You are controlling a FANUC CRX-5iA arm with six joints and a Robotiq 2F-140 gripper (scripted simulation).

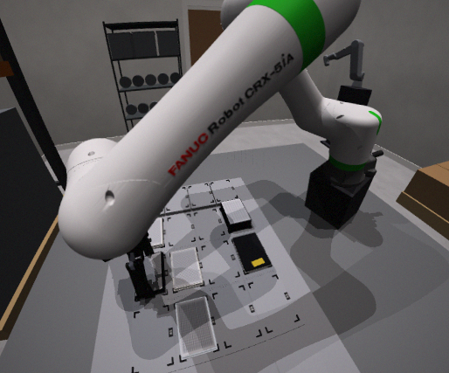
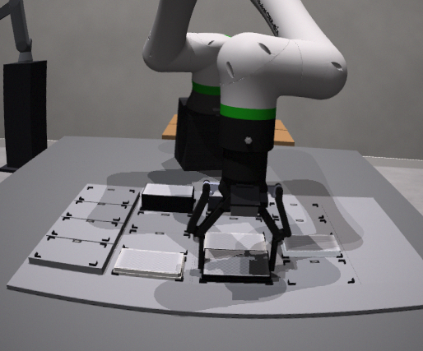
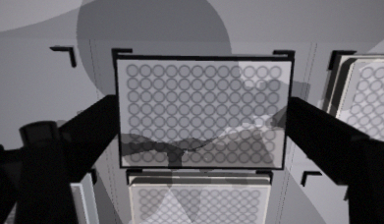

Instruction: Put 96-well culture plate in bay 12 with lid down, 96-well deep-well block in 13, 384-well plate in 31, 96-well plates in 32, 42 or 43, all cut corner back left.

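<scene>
The black-rimmed 96-well plate is 10 mm below my hand. From my hand the other things lie so: 384-well plate 150 mm to the left, 120 mm behind, 20 mm below; then deep-well block 300 mm behind, 190 mm to the right, 10 mm below.
</scene>
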